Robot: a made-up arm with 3 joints. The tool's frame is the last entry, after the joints.
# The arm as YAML. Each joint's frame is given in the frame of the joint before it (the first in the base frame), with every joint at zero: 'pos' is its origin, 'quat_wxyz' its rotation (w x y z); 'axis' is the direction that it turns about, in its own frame. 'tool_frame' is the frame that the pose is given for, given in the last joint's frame.
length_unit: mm
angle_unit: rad
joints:
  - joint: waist
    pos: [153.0, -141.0, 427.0]
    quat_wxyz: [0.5, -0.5, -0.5, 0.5]
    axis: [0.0, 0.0, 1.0]
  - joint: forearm
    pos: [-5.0, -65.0, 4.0]
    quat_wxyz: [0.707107, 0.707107, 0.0, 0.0]
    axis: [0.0, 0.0, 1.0]
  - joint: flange
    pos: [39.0, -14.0, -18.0]
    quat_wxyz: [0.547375, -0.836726, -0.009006, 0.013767]
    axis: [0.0, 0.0, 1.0]
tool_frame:
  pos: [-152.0, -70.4, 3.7]
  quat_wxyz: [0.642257, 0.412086, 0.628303, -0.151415]
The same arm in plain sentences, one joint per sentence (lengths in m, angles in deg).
The arm has three revolute joints in a row. What follows holds with every joint at zero, and every direction is one of the base frame's. The first joint sits 0.153 m along +x and 0.141 m along -y and 0.427 m along +z from the base frame's origin and turns about -x. The second joint sits 0.004 m along -x and 0.005 m along -y and 0.065 m along +z from the first joint and turns about +z. The third joint sits 0.014 m along +x and 0.039 m along +y and 0.018 m along -z from the second joint and turns about the direction (-0.915758, -0.032898, -0.400382). The tool frame, which is the frame that the pose is given for, sits 0.027 m along -x and 0.152 m along -y and 0.065 m along +z from the third joint; its axes are the base frame's turned by roll -45.25, pitch -4.28 and yaw 11.29 deg (as in URDF: about the fixed x, then y, then z).
